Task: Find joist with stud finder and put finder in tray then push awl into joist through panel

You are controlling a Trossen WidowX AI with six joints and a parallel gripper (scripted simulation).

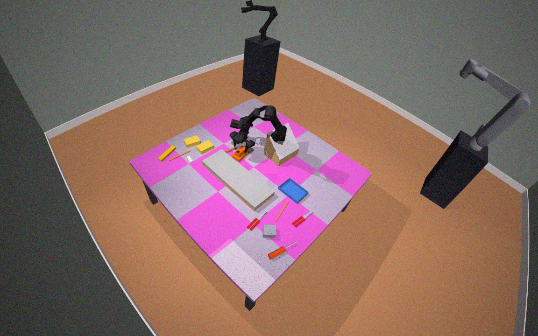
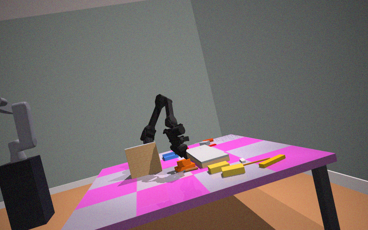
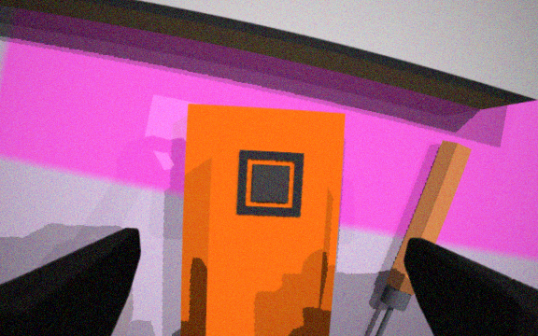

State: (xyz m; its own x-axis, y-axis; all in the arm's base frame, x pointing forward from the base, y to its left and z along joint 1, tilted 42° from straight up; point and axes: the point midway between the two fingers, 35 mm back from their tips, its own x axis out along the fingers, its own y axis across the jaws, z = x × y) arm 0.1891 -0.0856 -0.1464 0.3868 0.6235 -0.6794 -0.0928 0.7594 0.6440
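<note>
My gripper tip is 2 cm above the orange stud finder. From my gripper tip the other things lie so: square indicator: 2 cm ahead, 1 cm below; then brown-handled awl: 2 cm behind, 8 cm to the right, 6 cm below; then small white block: 29 cm ahead, 22 cm to the right, 6 cm below.
</note>
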